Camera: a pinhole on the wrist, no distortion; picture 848 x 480 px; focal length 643.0 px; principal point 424.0 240.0 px. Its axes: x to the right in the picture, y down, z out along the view. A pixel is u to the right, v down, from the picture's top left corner.
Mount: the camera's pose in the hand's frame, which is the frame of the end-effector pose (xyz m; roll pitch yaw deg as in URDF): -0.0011 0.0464 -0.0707 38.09 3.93 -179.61
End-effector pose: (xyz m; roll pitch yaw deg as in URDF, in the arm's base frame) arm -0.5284 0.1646 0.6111 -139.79 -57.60 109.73
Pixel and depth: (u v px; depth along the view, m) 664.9 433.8 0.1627
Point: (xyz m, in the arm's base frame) -0.5261 0.2430 0.4781
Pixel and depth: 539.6 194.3 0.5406
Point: -0.5533 0.5413 0.2290
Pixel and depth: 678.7 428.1 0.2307
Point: -0.5570 0.2707 0.4135
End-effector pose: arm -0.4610 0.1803 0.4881 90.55 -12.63 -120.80
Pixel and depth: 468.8 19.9 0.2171
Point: -0.4688 0.2752 0.7148
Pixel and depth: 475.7 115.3 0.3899
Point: -0.5596 0.3861 0.8126
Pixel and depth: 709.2 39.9 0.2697
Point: -0.4356 0.3868 0.7295
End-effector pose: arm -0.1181 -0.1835 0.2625 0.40 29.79 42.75
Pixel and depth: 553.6 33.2 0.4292
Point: -0.4050 0.1203 0.4706
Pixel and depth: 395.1 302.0 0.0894
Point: -0.1820 -0.1135 0.2688
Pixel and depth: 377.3 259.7 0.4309
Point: -0.2166 0.1339 0.5032
